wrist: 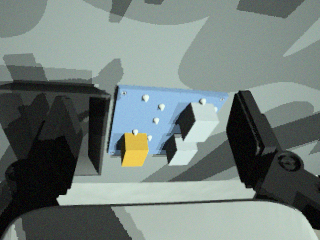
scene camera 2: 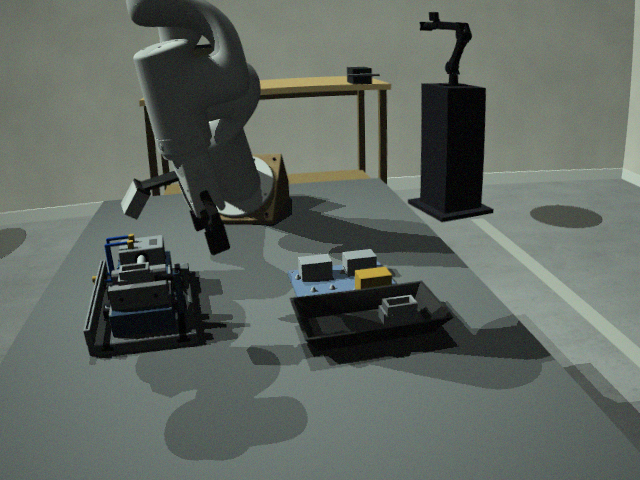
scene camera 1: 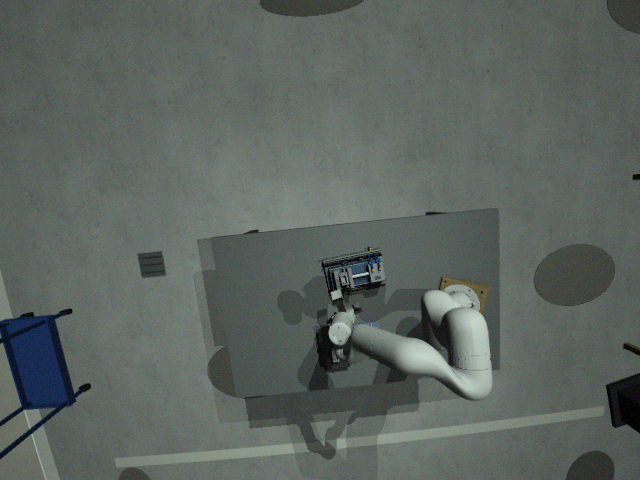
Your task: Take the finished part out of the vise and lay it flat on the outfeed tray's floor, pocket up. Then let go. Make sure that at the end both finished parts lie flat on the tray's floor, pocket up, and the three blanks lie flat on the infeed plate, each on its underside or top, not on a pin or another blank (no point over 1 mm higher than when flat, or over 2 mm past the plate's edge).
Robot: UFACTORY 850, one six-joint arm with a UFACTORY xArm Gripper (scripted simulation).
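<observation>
There is a yellow block (wrist: 134, 149) that I can see, and a blue plate (scene camera 2: 342, 282) too, the plate being visible also in the wrist view (wrist: 131, 112). My own gripper (scene camera 2: 212, 239) is in sight as well, and the wrist view (wrist: 154, 112) likewise shows the gripper.
</observation>
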